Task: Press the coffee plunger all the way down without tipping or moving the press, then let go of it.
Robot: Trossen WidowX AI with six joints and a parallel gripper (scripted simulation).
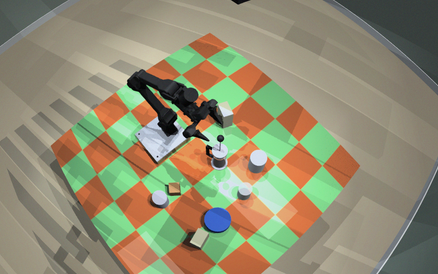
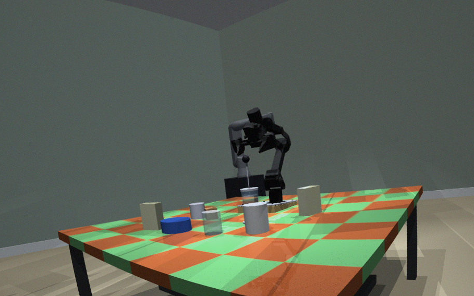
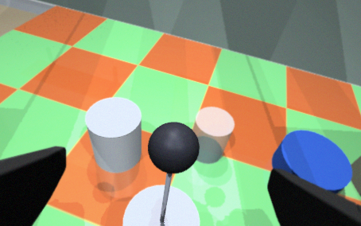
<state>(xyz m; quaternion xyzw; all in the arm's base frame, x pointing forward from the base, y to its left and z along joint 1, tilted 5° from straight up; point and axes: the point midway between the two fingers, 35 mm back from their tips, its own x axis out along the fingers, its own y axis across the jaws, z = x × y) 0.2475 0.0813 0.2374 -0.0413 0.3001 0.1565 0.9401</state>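
Right now the glass coffee press is 10 mm ahead of my gripper tip and 150 mm below it. Round my gripper tip: blue disc: 250 mm ahead, 180 mm to the right, 250 mm below; grey cylinder: 20 mm ahead, 340 mm to the right, 230 mm below.
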